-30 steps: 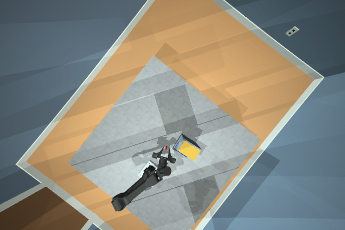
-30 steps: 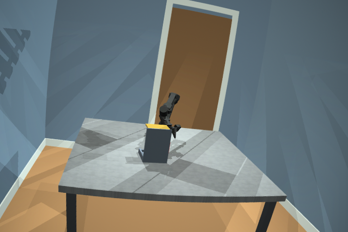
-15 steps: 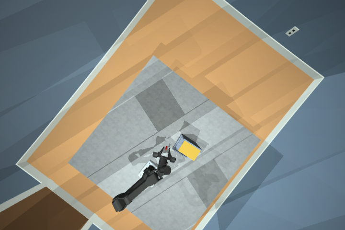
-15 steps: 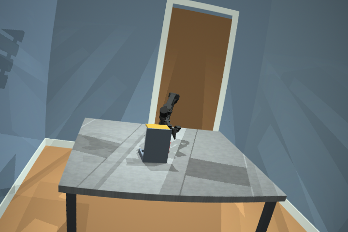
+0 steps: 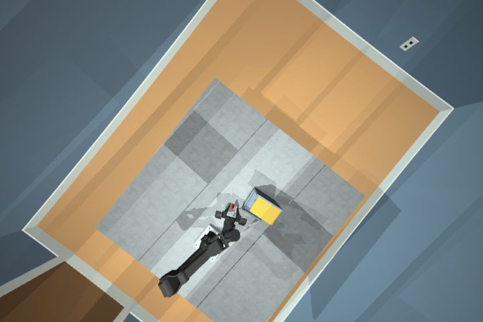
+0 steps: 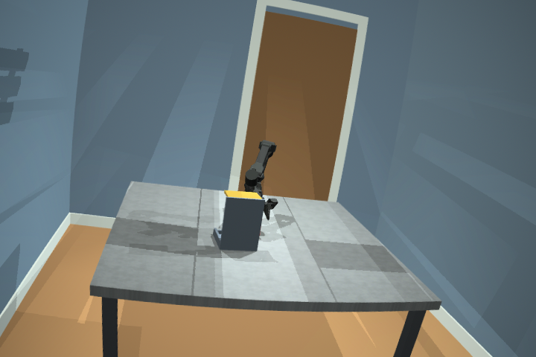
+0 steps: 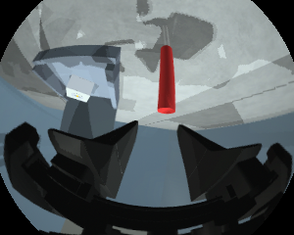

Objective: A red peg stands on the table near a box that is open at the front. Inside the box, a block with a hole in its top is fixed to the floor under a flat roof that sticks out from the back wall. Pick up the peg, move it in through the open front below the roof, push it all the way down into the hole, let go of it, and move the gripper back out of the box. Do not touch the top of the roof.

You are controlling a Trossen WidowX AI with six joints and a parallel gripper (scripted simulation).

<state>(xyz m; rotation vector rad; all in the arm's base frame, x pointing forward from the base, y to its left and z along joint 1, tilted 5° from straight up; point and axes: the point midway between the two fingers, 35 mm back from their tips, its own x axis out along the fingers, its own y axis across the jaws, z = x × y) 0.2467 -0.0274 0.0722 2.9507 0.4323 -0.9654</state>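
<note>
Now: the red peg 30 mm behind my gripper tip and 50 mm below it. Also, from my gripper tip: yellow roof: 90 mm ahead, 140 mm to the right, 130 mm above.
</note>
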